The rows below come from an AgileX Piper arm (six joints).
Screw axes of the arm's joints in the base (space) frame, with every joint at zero. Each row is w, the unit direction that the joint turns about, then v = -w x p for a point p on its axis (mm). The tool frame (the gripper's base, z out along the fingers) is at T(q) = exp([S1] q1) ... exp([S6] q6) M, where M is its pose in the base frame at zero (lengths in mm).
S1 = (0, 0, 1, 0, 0, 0)
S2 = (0, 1, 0, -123, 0, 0)
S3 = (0, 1, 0, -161.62, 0, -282.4)
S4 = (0.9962, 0, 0.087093, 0, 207.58, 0)
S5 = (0, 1, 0, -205.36, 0, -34.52)
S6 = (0.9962, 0, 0.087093, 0, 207.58, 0)
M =
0.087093 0 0.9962 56.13
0 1 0 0
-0.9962 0 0.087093 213.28
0 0 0 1
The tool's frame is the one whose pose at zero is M.
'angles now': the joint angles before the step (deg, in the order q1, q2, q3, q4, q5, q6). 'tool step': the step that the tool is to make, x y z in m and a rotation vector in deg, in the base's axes. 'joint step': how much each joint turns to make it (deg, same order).
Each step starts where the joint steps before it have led.
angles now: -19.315 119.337 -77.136 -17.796 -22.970 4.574
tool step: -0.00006 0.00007 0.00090 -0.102 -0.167 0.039
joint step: 0.001 -0.092 0.000 0.003 -0.097 -0.064
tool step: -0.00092 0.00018 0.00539 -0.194 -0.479 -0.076
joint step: -0.001 -0.687 -0.001 0.070 0.186 -0.048
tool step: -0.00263 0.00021 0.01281 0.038 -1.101 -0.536
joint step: -0.001 -1.674 0.001 0.637 0.678 0.000
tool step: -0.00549 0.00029 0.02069 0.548 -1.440 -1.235
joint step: 0.002 -2.838 0.000 1.513 1.730 -0.003
